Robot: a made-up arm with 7 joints.
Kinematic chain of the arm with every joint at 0, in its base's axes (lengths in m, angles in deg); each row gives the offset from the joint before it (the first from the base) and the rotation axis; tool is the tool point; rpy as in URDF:
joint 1: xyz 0 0 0.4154 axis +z
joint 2: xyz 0 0 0 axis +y
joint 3: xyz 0 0 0.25 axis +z
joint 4: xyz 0.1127 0 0 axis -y
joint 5: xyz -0.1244 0 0.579 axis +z
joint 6: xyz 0 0 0 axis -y
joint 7: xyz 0.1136 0 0 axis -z
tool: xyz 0 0 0 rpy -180 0 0
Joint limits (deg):
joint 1: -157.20..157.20
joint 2: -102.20..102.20
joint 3: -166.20..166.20
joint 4: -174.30..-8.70
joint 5: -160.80..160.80
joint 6: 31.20..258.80
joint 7: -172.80..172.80
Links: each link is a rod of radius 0.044 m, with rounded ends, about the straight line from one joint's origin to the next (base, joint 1, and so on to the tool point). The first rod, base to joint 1, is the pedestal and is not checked.
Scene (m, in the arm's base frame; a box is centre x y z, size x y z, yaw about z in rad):
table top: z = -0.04
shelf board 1: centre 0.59 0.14 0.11 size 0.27 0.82 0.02 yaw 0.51
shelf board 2: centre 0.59 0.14 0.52 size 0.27 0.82 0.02 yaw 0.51
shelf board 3: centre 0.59 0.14 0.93 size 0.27 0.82 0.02 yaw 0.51
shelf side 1: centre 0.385 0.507 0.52 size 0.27 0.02 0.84 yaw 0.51
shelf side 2: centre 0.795 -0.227 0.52 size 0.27 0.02 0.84 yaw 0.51
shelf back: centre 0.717 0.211 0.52 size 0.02 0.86 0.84 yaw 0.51
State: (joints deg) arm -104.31 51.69 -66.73 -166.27 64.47 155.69 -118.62
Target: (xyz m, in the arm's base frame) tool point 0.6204 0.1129 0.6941
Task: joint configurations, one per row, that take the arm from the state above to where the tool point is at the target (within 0.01 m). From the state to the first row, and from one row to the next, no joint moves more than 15 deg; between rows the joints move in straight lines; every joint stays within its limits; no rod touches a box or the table.
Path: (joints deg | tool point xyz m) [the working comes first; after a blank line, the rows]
Joints at the target: -9.78 -24.93 25.93 -131.26 54.01 173.55 -118.62
Straight joint move there: touches shelf board 2.

1: -92.41 38.88 -59.33 -161.53 64.50 160.41 -120.14 | -0.4507 0.0737 0.0981
2: -80.52 26.08 -51.92 -156.79 64.53 165.13 -121.65 | -0.4388 -0.1812 0.0947
3: -68.62 13.27 -44.52 -152.04 64.57 169.85 -123.17 | -0.3271 -0.4120 0.1494
4: -56.73 0.47 -37.11 -147.30 64.60 174.57 -124.68 | -0.1413 -0.5676 0.2593
5: -44.83 -12.34 -29.71 -142.56 64.63 179.29 -126.20 | 0.0701 -0.6167 0.4133
6: -32.94 -25.15 -22.30 -137.82 64.66 184.01 -127.71 | 0.2493 -0.5567 0.5927
7: -21.04 -37.95 -14.90 -133.08 64.70 188.73 -129.23 | 0.3466 -0.4150 0.7740
8: -17.29 -33.61 -1.29 -132.47 61.13 183.67 -125.69 | 0.4874 -0.2711 0.7736
9: -13.53 -29.27 12.32 -131.86 57.57 178.61 -122.16 | 0.5838 -0.0898 0.7451
10: -9.78 -24.93 25.93 -131.26 54.01 173.55 -118.62 | 0.6204 0.1129 0.6941

